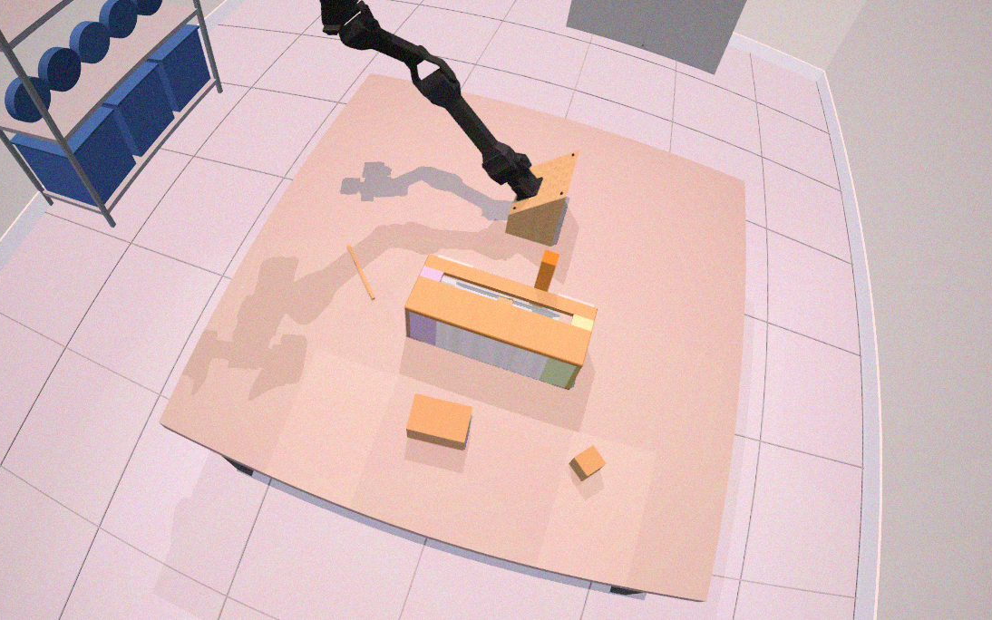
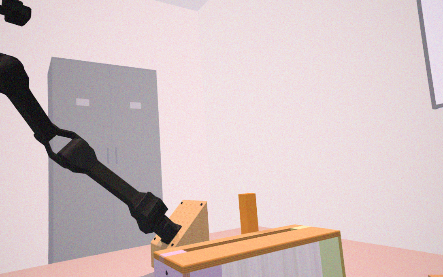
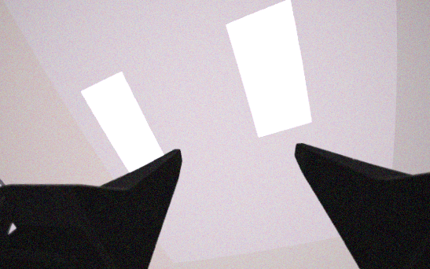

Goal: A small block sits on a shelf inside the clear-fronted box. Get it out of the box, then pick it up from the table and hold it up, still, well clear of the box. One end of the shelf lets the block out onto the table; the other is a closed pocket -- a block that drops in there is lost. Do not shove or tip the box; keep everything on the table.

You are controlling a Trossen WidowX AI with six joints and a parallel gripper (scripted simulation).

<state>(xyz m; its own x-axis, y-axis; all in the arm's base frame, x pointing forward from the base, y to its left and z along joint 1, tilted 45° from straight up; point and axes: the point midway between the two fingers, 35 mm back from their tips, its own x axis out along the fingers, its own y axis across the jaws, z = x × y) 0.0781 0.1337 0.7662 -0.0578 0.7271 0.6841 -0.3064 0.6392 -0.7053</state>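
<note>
Right now my gripper tip is 23 cm short of the box, 49 cm to the right of it and 71 cm above it. The rest, counted from my gripper tip: orange cube 50 cm ahead, 77 cm to the left, 75 cm below; thin stick 22 cm ahead, 13 cm to the left, 77 cm below; flat orange slab 51 cm ahead, 45 cm to the left, 74 cm below.
</note>
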